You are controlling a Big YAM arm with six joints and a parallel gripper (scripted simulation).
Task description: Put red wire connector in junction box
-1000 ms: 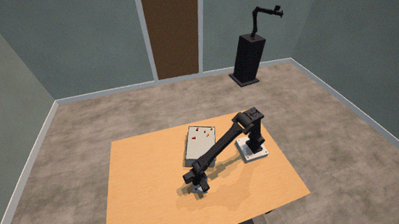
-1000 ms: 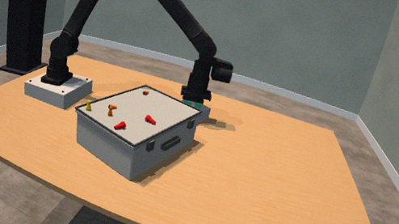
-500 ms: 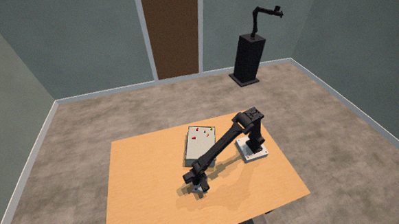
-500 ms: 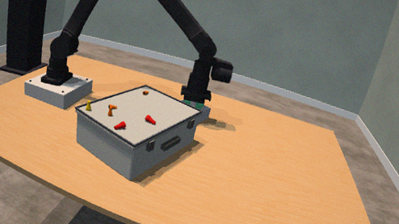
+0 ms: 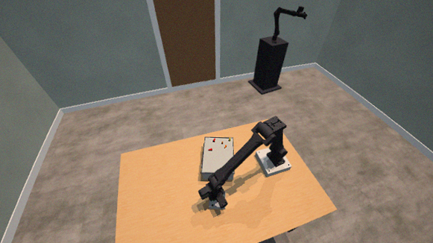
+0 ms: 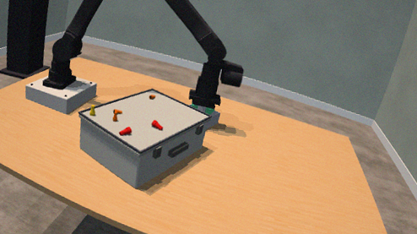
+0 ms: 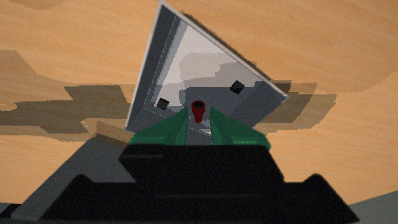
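Right now the red wire connector is right at my hand. Also, from my hand: grey tool case (130 mm behind, 240 mm to the right, 60 mm above).
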